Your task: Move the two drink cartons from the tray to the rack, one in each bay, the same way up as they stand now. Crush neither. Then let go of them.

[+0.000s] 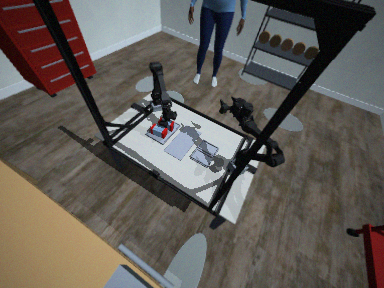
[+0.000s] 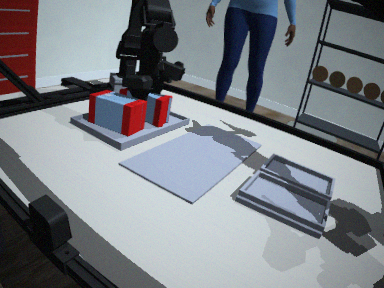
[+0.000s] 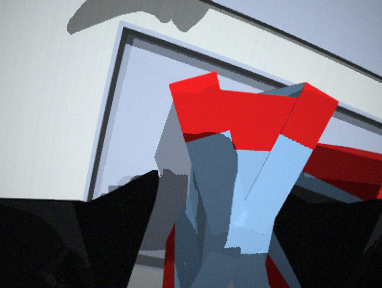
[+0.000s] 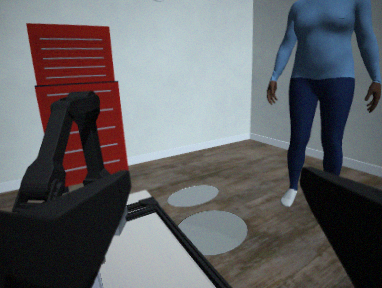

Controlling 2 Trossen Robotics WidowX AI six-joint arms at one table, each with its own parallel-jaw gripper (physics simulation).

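Places are measured from the left arm's base along level axes (x ahead, y left, z up), in metres.
Where they show: left gripper, fingertip midpoint: [image 1: 167, 125] [image 2: 147, 112] [image 3: 205, 176]; right gripper, fingertip midpoint: [image 1: 226, 98] [image 4: 214, 177]; left arm's base, origin of the base link: [image 1: 156, 102].
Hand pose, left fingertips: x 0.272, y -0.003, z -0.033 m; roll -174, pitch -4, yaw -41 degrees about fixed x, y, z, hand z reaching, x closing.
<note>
Each offset is from my left fingertips to the top centre of the thing. "spot": to the spot under its first point. Level surfaces: height alone.
Two light-blue drink cartons with red ends lie in the grey tray {0.043 m right, 0.020 m ahead, 0.006 m down} [image 1: 172, 134] [image 2: 122, 143] [image 3: 141, 94] at the table's back left. The front carton {spot: 0.103 m right, 0.065 m ahead, 0.052 m up} [image 1: 158, 130] [image 2: 116, 112] lies whole. The rear carton {0.010 m right, 0.002 m back, 0.052 m up} [image 1: 170, 124] [image 2: 159, 110] [image 3: 247, 128] looks pinched in at its middle. My left gripper [image 1: 164, 123] [image 2: 139, 91] [image 3: 205, 176] is open, low over the tray, with one finger on each side of the rear carton. My right gripper [image 1: 226, 108] [image 4: 214, 177] is open and empty, high beside the table's right edge. The two-bay rack {0.175 m left, 0.366 m ahead, 0.002 m down} [image 1: 204, 152] [image 2: 291, 186] is empty.
A flat grey mat {0.018 m down} [image 1: 179, 146] [image 2: 191, 163] lies between the tray and the rack. A person [image 1: 214, 28] [image 2: 248, 43] stands behind the table. A black shelf unit [image 1: 254, 43] is at the back right and a red cabinet [image 1: 65, 57] at the back left.
</note>
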